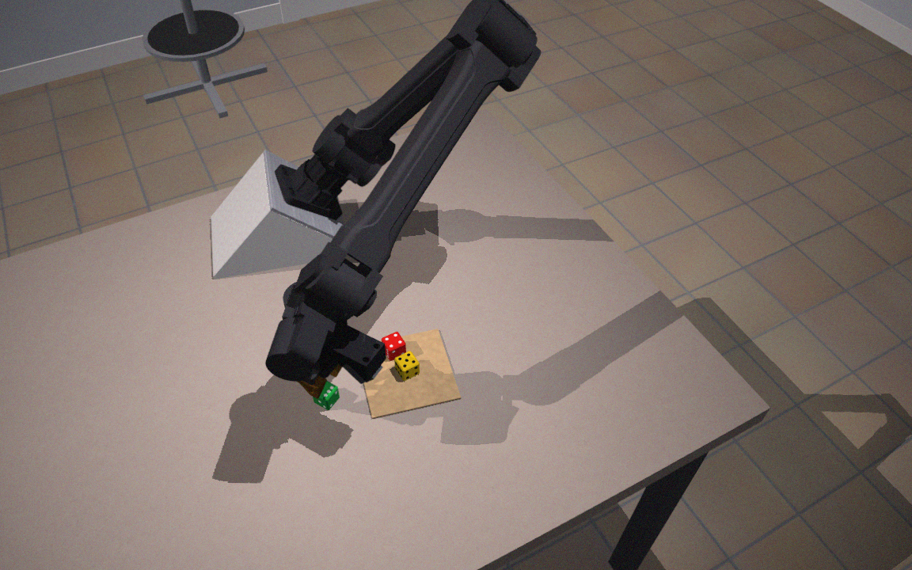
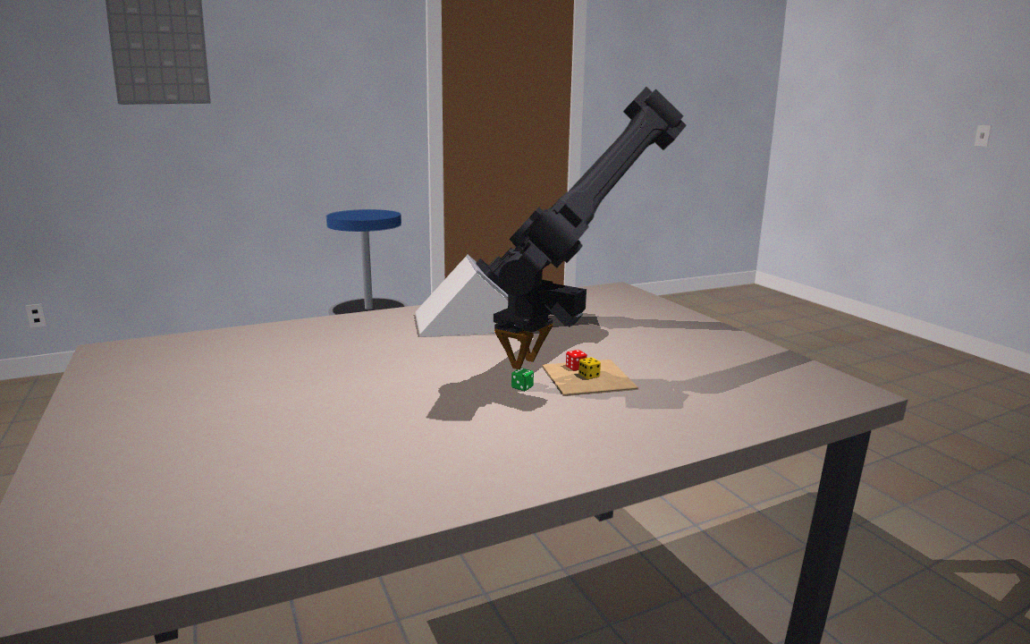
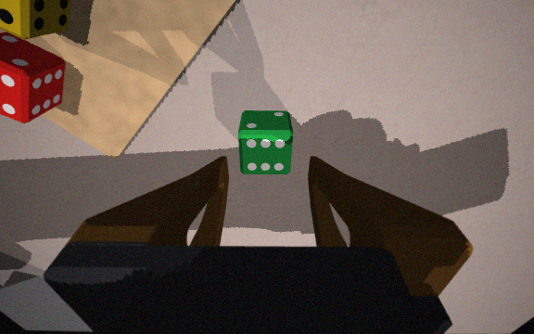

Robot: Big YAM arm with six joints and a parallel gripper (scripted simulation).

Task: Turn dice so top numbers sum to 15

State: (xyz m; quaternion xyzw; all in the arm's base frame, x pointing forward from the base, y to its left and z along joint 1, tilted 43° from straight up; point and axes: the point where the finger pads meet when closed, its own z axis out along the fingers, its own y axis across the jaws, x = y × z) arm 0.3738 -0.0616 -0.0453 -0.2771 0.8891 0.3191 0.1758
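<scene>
Now: hand 40 mm above the green die. From my hand the other things lie so: yellow die: 130 mm to the left, 30 mm below; tan mat: 130 mm to the left, 50 mm below, 10 mm behind; red die: 130 mm to the left, 50 mm behind, 30 mm below.
</scene>
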